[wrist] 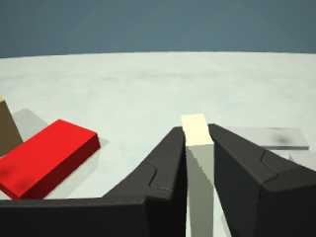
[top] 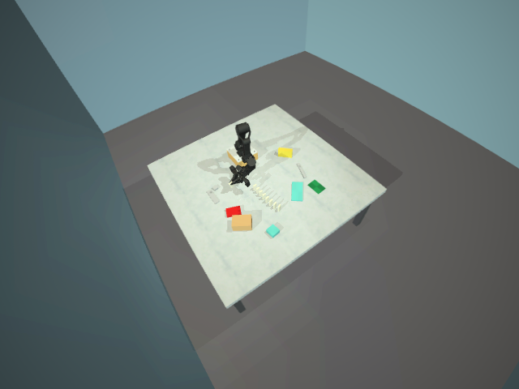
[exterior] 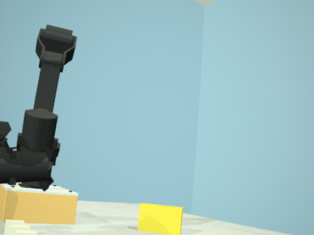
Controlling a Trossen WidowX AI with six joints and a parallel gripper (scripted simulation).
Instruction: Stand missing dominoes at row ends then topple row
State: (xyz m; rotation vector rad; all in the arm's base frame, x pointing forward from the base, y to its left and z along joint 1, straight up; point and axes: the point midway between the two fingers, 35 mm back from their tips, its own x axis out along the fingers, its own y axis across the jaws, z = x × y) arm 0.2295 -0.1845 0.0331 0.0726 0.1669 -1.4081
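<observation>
Right now my gripper tip is 11 cm past the grey piece, 10 cm above it and 8 cm to the left of it. The rest, counted from my gripper tip: tan block: 26 cm ahead, 7 cm below, 6 cm to the right; red block: 15 cm ahead, 9 cm below, 7 cm to the right; grey flat piece: 13 cm to the right, 10 cm below, 5 cm behind.
</observation>
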